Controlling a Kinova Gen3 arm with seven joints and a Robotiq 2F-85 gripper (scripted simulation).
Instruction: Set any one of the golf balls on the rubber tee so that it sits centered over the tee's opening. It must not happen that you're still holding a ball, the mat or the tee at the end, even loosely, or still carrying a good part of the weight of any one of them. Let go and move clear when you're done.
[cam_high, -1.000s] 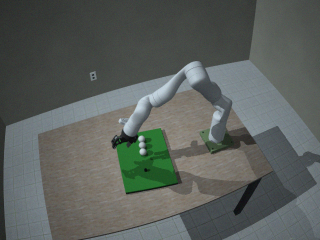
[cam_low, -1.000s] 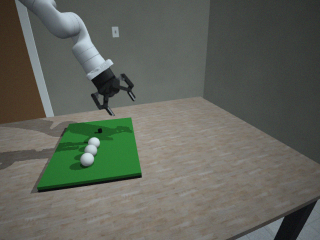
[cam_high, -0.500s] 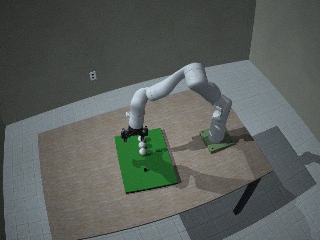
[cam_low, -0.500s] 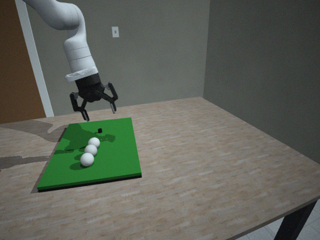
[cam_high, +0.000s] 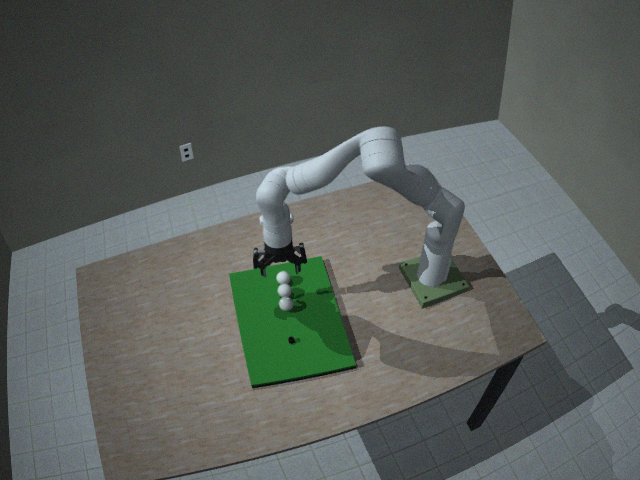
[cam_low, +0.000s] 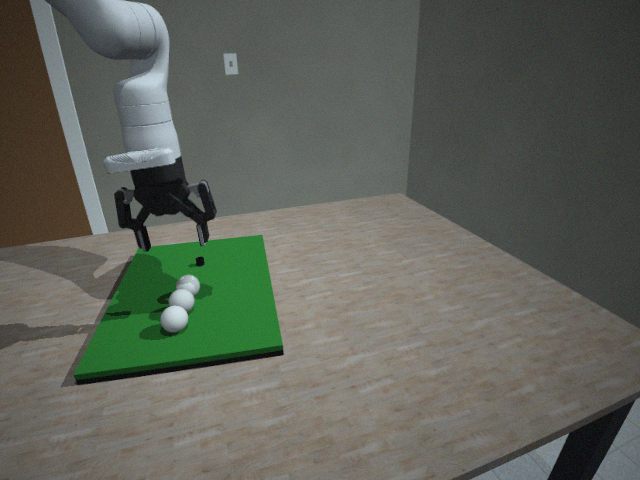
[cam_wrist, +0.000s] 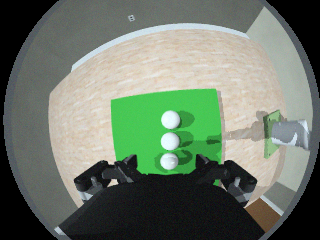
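My gripper is now 100 mm above the white golf ball and 10 mm to the left of it. The rest, counted from my hand: green mat: 130 mm below, 120 mm to the left.
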